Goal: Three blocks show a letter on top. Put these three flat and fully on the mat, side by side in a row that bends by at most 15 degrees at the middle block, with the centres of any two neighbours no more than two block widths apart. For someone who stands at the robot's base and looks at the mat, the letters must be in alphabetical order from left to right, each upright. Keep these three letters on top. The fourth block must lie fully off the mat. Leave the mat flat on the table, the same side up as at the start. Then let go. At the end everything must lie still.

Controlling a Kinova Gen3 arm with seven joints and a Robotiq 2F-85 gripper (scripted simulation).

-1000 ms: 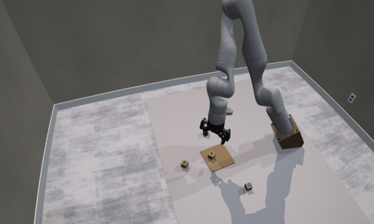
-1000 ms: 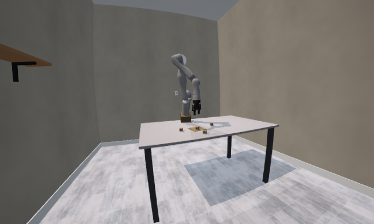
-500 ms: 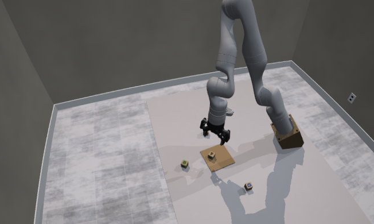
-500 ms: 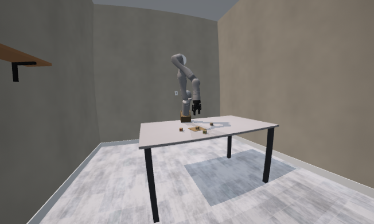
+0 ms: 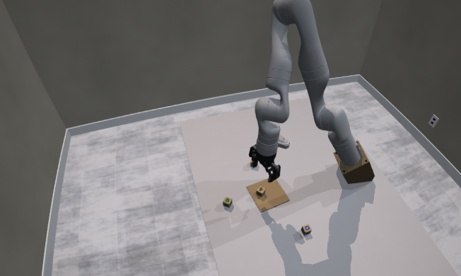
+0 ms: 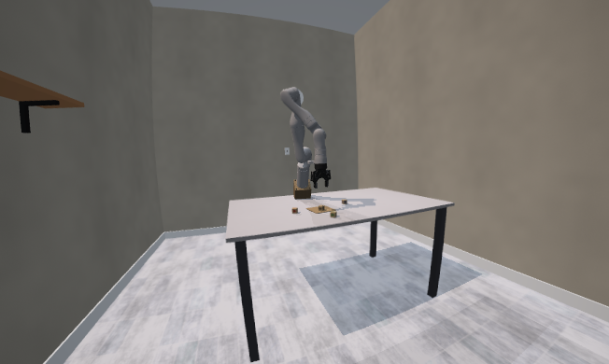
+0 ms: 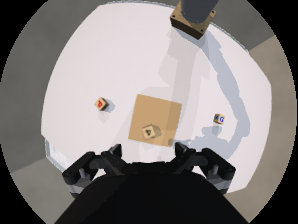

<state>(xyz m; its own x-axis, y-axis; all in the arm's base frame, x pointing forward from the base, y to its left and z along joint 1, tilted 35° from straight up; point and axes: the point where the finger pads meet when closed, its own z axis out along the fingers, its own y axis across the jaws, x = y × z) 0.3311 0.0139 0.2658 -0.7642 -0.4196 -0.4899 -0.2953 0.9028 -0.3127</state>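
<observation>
Right now my hand is 13 cm above the block. The rest, counted from my hand: tan mat (15 cm below, 4 cm behind, 1 cm to the left).
</observation>
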